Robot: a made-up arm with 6 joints.
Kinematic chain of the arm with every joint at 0, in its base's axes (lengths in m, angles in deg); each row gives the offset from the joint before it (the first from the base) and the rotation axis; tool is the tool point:
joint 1: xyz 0 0 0.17 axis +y
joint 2: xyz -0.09 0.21 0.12 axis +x
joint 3: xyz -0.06 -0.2 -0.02 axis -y
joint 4: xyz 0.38 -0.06 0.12 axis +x
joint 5: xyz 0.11 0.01 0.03 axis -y
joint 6: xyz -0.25 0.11 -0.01 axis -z
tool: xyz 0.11 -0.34 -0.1
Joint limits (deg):
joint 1: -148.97..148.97
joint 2: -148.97..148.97
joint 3: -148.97..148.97
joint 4: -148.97..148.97
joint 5: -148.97..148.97
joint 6: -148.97..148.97
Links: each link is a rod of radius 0.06 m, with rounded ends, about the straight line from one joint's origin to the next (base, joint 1, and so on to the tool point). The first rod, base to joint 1, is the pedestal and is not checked.
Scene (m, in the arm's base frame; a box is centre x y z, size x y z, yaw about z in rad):
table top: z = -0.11
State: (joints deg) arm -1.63 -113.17 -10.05 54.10 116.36 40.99
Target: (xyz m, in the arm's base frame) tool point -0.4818 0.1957 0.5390
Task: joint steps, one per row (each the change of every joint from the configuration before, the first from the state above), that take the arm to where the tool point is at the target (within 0.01 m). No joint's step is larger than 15 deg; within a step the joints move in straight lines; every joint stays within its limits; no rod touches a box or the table.
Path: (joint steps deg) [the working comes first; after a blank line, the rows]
Joints at the target: -54.00 -148.97 -26.35 32.61 51.96 43.47
Straight joint move there: clear.

1: -10.47 -7.16 -3.26 -4.30 -12.88 0.50
2: -10.48 -7.16 -3.26 -4.30 -12.88 0.49
3: -10.47 -7.16 -3.26 -4.29 -12.88 0.50
4: -10.47 -7.16 -3.26 -4.30 -12.88 0.50
5: -10.48 -7.16 -3.26 -4.30 -12.88 0.49

